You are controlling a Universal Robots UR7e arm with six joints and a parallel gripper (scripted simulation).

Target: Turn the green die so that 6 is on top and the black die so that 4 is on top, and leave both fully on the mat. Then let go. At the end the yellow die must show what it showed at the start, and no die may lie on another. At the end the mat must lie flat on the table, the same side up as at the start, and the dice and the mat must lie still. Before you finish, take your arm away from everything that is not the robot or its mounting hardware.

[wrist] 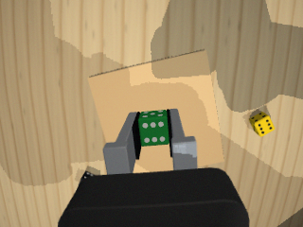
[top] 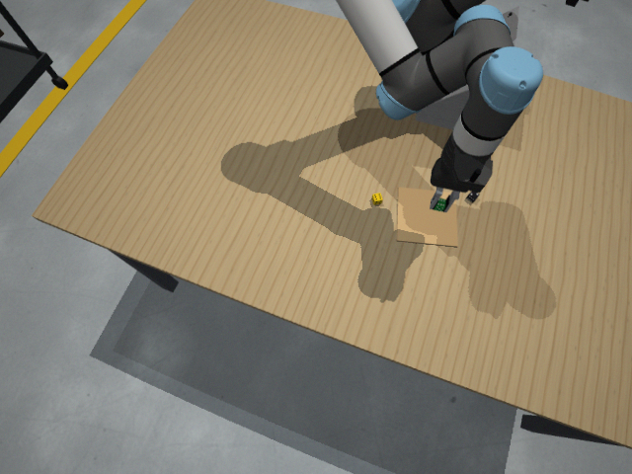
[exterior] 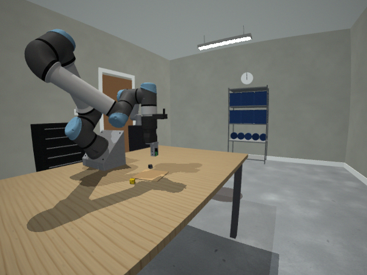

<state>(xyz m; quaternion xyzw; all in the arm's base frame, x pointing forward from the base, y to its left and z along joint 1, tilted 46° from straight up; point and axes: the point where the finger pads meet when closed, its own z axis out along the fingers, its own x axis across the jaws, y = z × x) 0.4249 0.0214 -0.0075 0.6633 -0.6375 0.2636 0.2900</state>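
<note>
Right now the tan mat is 30 mm behind my hand and 120 mm below it. Also, from my hand: green die 10 mm below; then yellow die 40 mm behind, 120 mm to the right, 110 mm below; then black die 110 mm behind, 100 mm to the left, 110 mm below.
</note>
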